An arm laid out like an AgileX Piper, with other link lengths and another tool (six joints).
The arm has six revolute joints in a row. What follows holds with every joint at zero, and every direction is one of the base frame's. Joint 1 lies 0.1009 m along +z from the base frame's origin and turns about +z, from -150 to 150 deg. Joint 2 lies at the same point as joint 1 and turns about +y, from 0 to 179.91 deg. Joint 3 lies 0.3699 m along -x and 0.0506 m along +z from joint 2 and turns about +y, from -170 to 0 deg. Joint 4 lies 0.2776 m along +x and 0.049 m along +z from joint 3 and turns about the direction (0.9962, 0, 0.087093), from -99.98 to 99.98 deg. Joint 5 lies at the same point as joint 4 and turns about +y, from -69.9 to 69.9 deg. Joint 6 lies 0.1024 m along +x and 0.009 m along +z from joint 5 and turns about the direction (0.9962, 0, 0.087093), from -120 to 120 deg. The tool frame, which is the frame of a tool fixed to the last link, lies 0.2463 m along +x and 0.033 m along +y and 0.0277 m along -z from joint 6; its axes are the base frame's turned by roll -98.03, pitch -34.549 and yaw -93.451 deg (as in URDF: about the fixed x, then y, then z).
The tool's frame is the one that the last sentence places.
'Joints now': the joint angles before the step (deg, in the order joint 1, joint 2, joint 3, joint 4, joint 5, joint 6). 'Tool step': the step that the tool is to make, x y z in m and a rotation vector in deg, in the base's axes. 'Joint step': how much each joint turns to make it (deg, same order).
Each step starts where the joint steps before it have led.
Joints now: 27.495, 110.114, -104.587, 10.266, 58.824, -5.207
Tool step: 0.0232, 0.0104, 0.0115, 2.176, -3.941, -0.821
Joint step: -0.001, -0.006, 0.013, 0.120, -4.581, -0.003
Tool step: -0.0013, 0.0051, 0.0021, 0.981, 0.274, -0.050
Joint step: 0.003, 0.004, -0.011, 0.994, -0.208, 0.006
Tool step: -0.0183, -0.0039, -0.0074, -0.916, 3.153, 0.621
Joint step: -0.005, 0.005, -0.001, 0.615, 3.277, 0.040
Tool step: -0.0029, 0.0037, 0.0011, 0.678, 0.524, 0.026
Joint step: 0.005, -0.001, -0.010, 0.839, 0.164, 0.008
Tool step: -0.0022, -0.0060, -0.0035, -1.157, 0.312, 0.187
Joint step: -0.001, -0.009, 0.030, -0.880, 0.810, -0.007
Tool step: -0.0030, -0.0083, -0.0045, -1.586, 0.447, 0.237
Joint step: 0.002, 0.006, -0.011, -1.205, 1.155, 0.005
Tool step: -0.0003, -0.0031, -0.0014, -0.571, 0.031, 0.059
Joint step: -0.005, -0.001, 0.003, -0.490, 0.295, -0.006
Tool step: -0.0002, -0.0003, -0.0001, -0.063, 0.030, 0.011
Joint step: 0.004, 0.003, -0.022, -0.046, 0.075, 0.008
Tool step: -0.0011, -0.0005, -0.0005, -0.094, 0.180, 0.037
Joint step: -0.002, -0.006, 0.021, 0.002, 0.192, -0.006
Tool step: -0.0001, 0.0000, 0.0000, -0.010, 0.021, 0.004
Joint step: 0.004, 0.009, -0.025, -0.003, 0.038, 0.008
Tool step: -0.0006, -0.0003, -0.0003, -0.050, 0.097, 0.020
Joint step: -0.004, -0.008, 0.026, 0.005, 0.094, -0.009
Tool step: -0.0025, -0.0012, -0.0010, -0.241, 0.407, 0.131
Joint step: -0.006, 0.008, -0.023, 0.000, 0.504, -0.055
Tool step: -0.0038, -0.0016, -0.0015, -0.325, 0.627, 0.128
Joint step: 0.008, 0.001, 0.005, -0.003, 0.711, 0.007
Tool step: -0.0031, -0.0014, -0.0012, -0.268, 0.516, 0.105
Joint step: -0.003, 0.001, 0.004, 0.002, 0.586, -0.005
